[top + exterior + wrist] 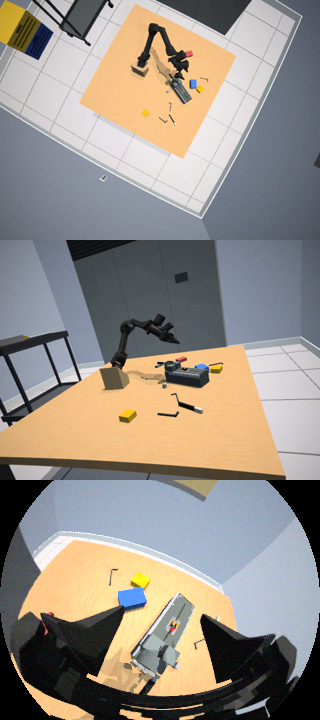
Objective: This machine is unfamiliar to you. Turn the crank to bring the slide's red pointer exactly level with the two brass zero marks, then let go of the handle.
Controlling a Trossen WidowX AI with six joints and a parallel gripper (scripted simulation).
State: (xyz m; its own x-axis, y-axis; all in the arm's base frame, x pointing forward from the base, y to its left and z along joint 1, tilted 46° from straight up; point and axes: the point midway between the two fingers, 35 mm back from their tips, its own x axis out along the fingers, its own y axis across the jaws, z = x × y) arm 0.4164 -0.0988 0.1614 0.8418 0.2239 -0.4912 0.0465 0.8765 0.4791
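Right now my gripper tip is 130 mm past the dark crank handle, 110 mm above it and 20 mm to the left of it. The rest, counted from my gripper tip: small grey cube 210 mm below, 150 mm to the right, 100 mm behind; then blue block 200 mm below, 110 mm ahead, 40 mm to the left; then red pointer 140 mm below, 90 mm to the right, 20 mm ahead.
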